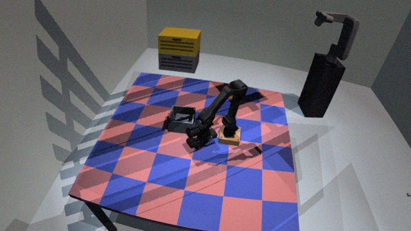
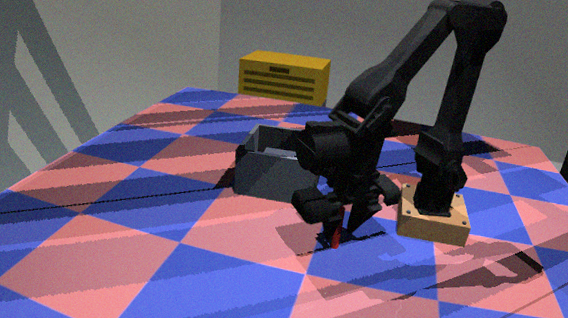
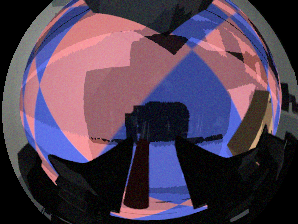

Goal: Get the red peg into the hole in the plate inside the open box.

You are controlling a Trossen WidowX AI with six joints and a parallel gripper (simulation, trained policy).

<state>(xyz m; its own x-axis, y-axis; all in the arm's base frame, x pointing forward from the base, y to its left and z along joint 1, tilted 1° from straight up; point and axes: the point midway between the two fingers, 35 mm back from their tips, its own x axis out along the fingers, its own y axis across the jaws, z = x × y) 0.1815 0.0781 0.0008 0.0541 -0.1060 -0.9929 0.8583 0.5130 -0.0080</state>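
Right now the pale plate is 120 mm ahead of my gripper tip, 200 mm to the right of it and 30 mm above it. From my gripper tip the other things lie so: grey box: 120 mm ahead, 200 mm to the right, 10 mm above; red peg: 10 mm to the left, 30 mm above.
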